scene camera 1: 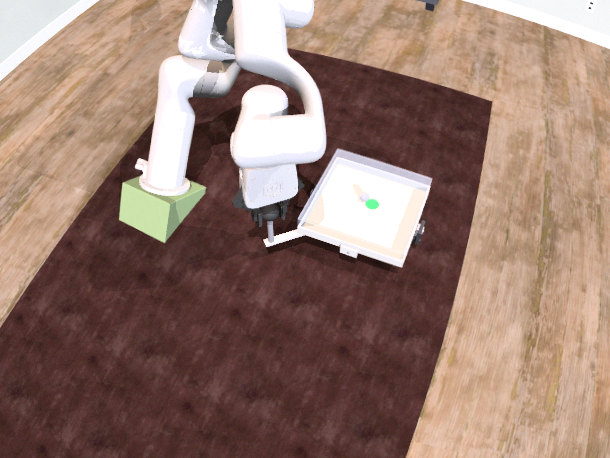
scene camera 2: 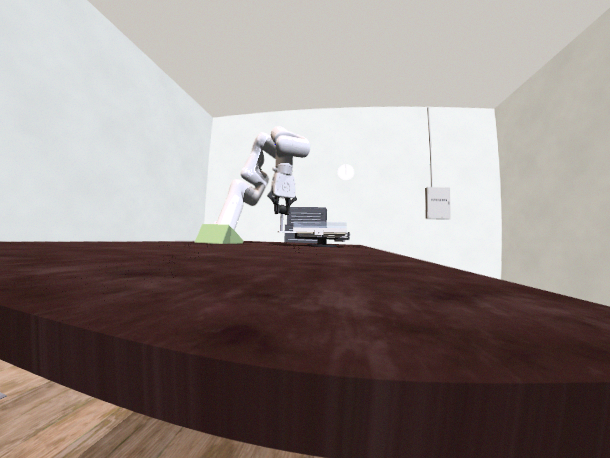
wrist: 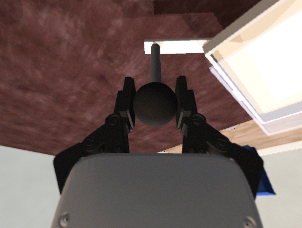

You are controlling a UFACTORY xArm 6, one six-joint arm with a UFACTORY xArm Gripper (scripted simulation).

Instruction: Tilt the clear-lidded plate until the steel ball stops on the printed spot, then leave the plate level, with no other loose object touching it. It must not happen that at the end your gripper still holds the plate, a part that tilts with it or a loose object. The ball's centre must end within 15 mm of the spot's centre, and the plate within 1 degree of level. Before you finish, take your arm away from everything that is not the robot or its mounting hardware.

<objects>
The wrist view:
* my gripper: 155, 87
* square white plate: 249, 57
</objects>
